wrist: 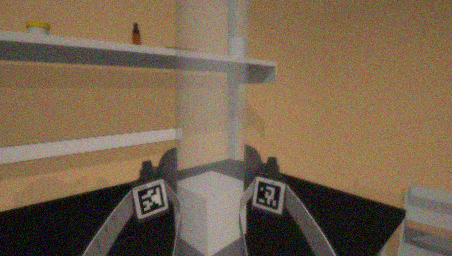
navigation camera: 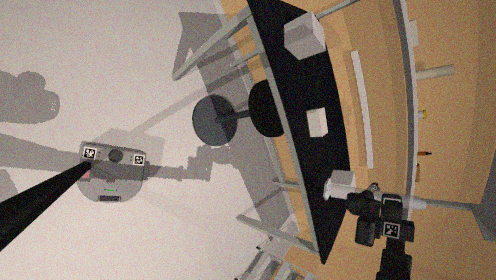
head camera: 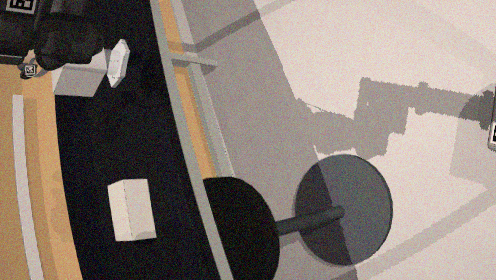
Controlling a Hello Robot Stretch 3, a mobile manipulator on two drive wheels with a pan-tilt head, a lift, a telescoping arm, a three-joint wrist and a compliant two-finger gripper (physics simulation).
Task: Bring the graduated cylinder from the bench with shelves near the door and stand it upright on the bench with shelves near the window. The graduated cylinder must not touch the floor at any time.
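Pixels of known places: gripper, fingertip midpoint: (navigation camera: 375, 195); robot's base at its link origin: (navigation camera: 115, 155).
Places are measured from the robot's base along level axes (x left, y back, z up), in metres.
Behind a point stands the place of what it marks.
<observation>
The transparent graduated cylinder (wrist: 211, 100) stands upright between the fingers in the wrist view. Its pale, many-sided foot (head camera: 118, 63) (navigation camera: 334, 191) shows over the black bench top (head camera: 125, 135) @[z 0.914, x -0.799, y -0.142 m] (navigation camera: 332, 152) @[z 0.914, x -1.018, y -0.182 m] (wrist: 355, 210), beside a grey box (head camera: 80, 80) @[z 0.978, x -1.005, y -0.030 m] (navigation camera: 343, 177) @[z 0.992, x -1.009, y -0.033 m]. I cannot tell whether the foot touches the bench top. My gripper (wrist: 210, 164) @[z 1.189, x -0.719, y 0.019 m] is shut on the cylinder's tube, with one finger on each side. The gripper body hides much of the tube in the head view. Neither door nor window shows.
A white box (head camera: 132, 210) @[z 0.960, x -0.653, y -0.266 m] (navigation camera: 317, 122) @[z 0.960, x -0.652, y -0.268 m] and a larger grey box (navigation camera: 304, 36) @[z 1.008, x -0.435, y -0.547 m] stand along the bench. A round stool (head camera: 345, 210) @[z 0.031, x -0.695, y -0.399 m] (navigation camera: 215, 120) @[z 0.042, x -0.696, y -0.403 m] is at its front. A shelf (navigation camera: 411, 125) @[z 1.352, x -1.133, y -0.351 m] (wrist: 100, 52) runs above, bearing a yellow-lidded jar (wrist: 38, 28) and a brown bottle (wrist: 136, 35).
</observation>
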